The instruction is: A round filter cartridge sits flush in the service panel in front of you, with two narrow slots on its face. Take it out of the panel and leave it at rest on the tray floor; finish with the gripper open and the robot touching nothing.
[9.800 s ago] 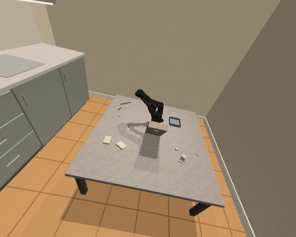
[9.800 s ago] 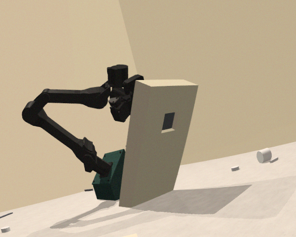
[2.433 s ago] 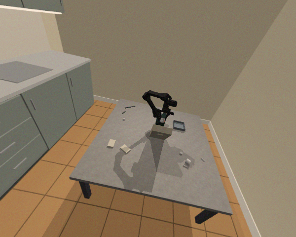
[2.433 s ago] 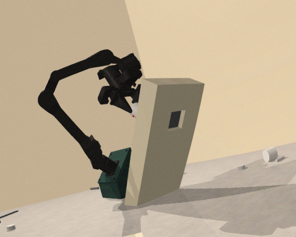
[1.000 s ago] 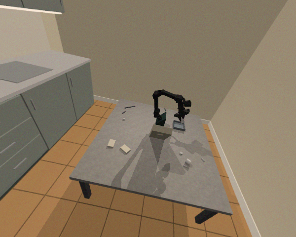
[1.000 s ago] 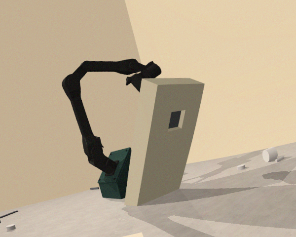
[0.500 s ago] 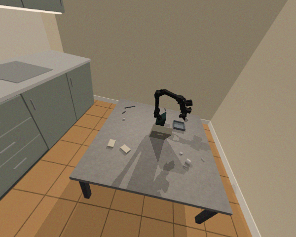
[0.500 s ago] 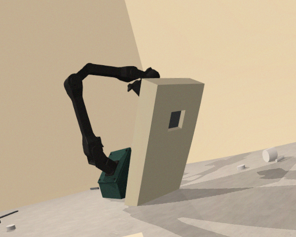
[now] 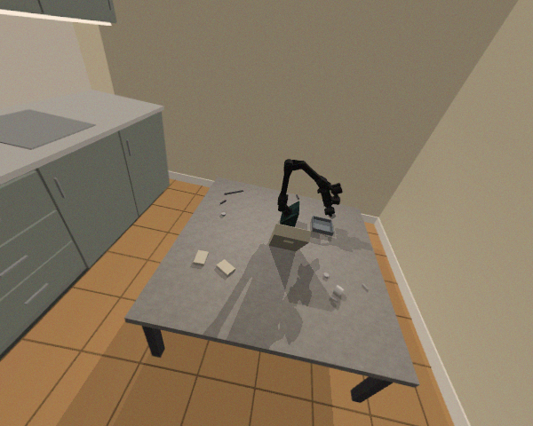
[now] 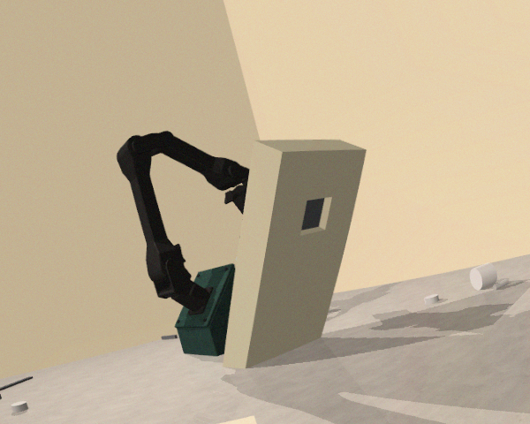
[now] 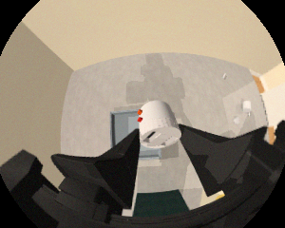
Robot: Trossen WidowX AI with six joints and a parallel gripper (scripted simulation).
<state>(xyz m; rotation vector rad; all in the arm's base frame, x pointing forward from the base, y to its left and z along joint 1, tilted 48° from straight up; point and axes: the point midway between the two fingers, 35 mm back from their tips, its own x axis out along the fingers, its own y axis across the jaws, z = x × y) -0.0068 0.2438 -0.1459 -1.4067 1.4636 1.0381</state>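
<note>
Right now the round grey filter cartridge is right at my gripper tip. Round my gripper tip: dark tray (50 mm behind, 10 mm to the right, 160 mm below); then service panel (320 mm ahead, 300 mm to the right, 10 mm below).
</note>
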